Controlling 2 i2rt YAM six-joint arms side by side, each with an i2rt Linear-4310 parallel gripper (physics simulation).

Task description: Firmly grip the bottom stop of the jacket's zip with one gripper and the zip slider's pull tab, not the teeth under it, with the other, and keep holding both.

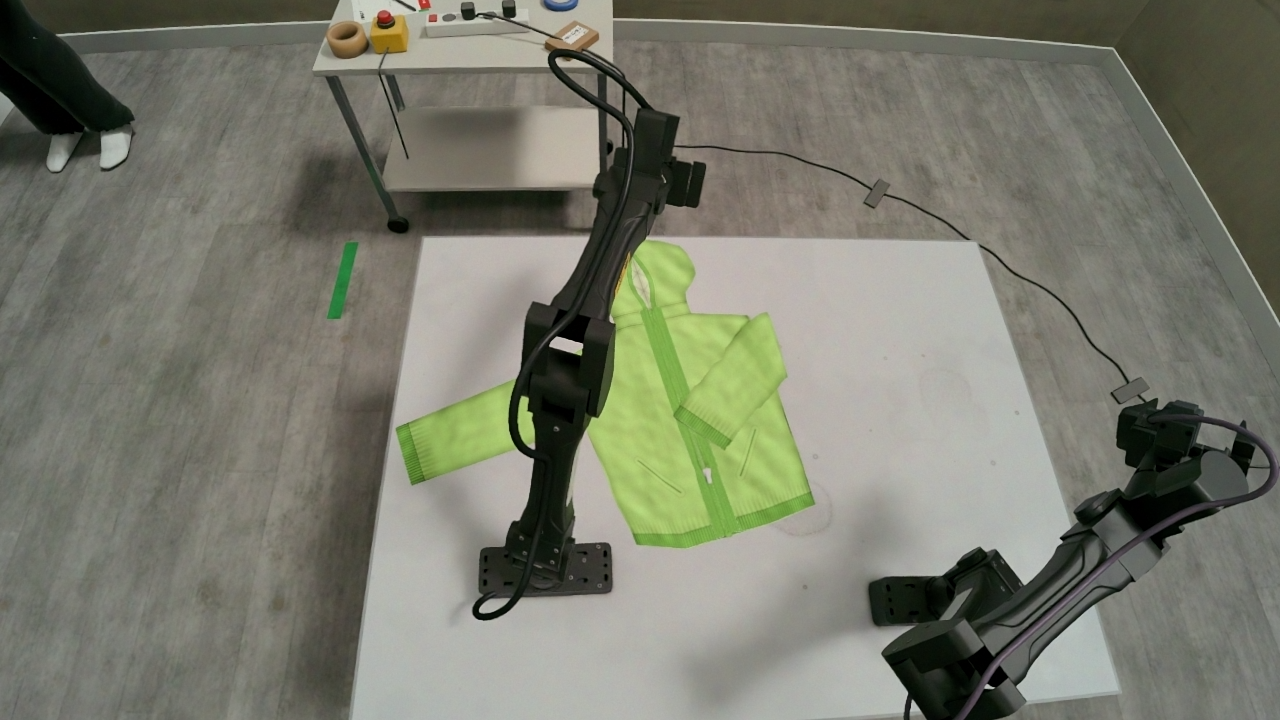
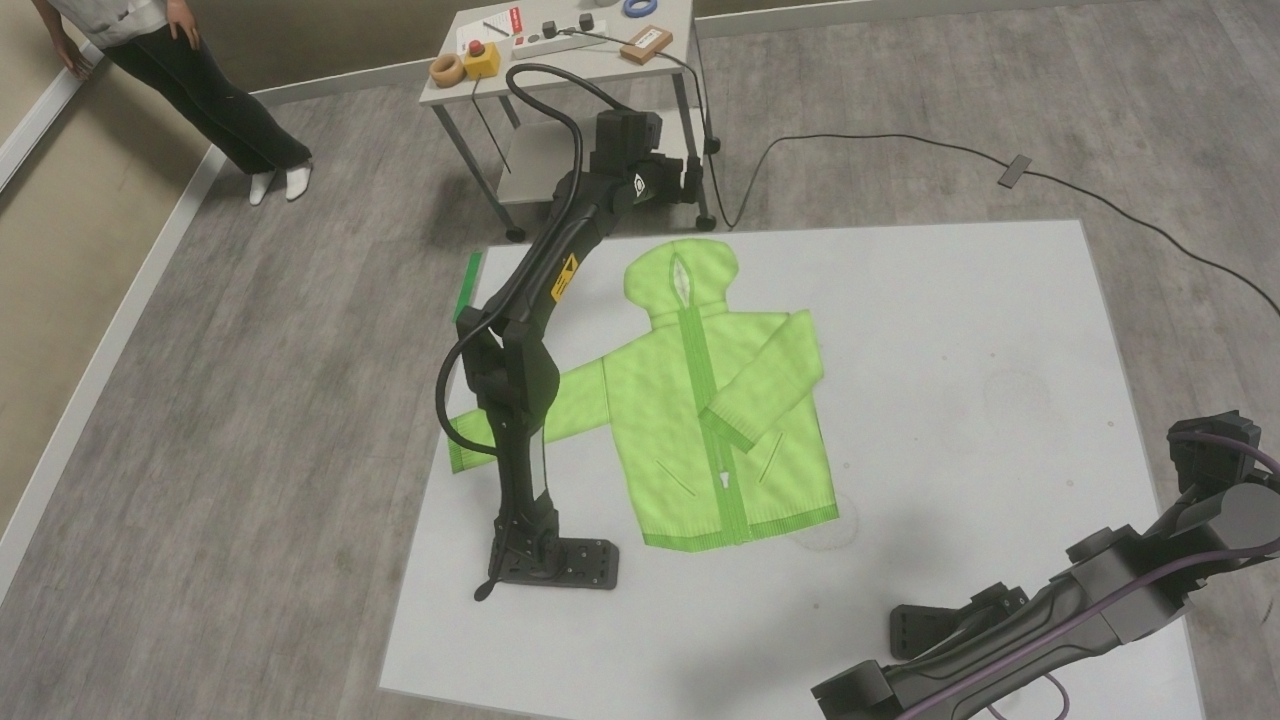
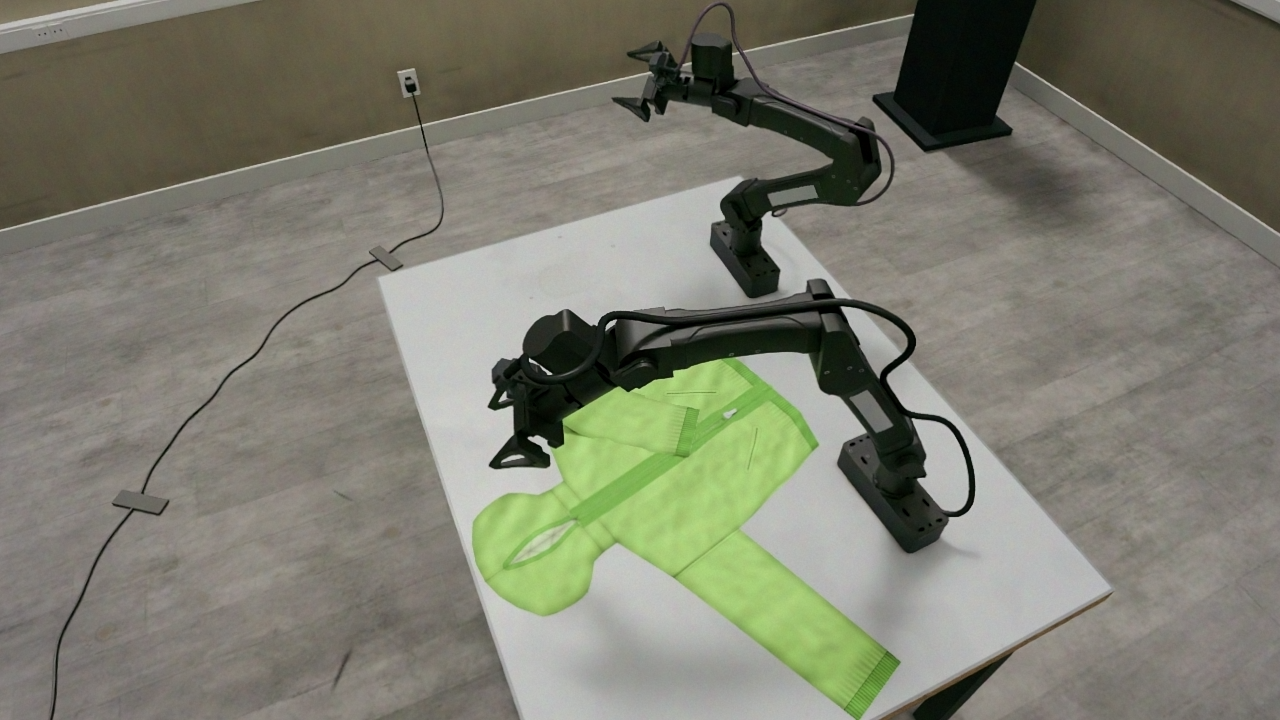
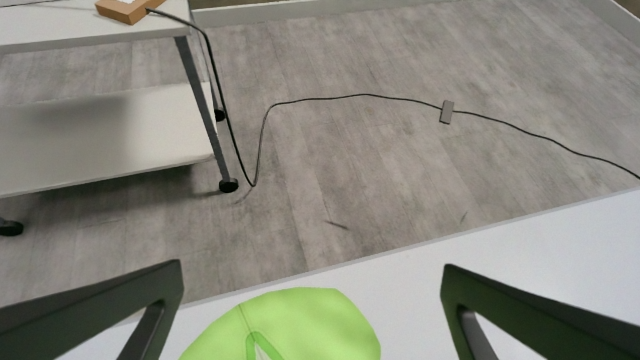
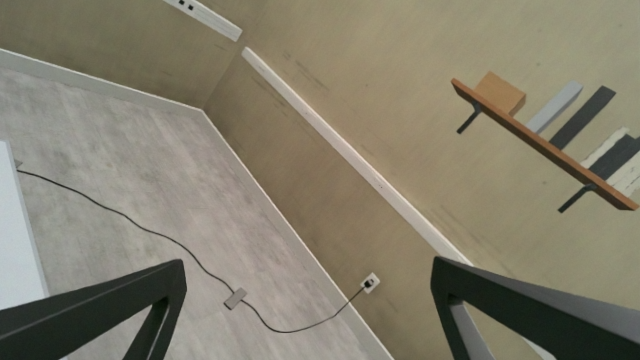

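Note:
A lime-green hooded jacket (image 1: 640, 420) (image 2: 653, 402) (image 3: 707, 492) (image 4: 320, 320) lies flat. Its darker zip band (image 1: 664, 358) (image 2: 696, 358) (image 3: 626, 488) runs from hood to hem, partly covered by a folded sleeve (image 1: 747, 371) (image 2: 774, 367) (image 3: 635, 420). The small pale slider pull tab (image 1: 707, 474) (image 2: 725, 480) (image 3: 729, 413) lies on the band near the hem. The bottom stop is too small to make out. My left gripper (image 3: 494, 434) (image 4: 312, 276) is open and empty, above the table's edge by the hood. My right gripper (image 3: 623, 77) (image 5: 309, 273) is open and empty, raised off the table's side.
The jacket lies on a white table (image 1: 895, 358) (image 2: 939, 358) (image 3: 554, 295). A trolley (image 1: 492, 62) (image 2: 581, 67) with tape, a yellow button box and a power strip stands beyond it. A black cable (image 1: 1029, 277) (image 3: 268, 331) (image 4: 365, 95) (image 5: 165, 236) crosses the floor. My left arm crosses over the jacket.

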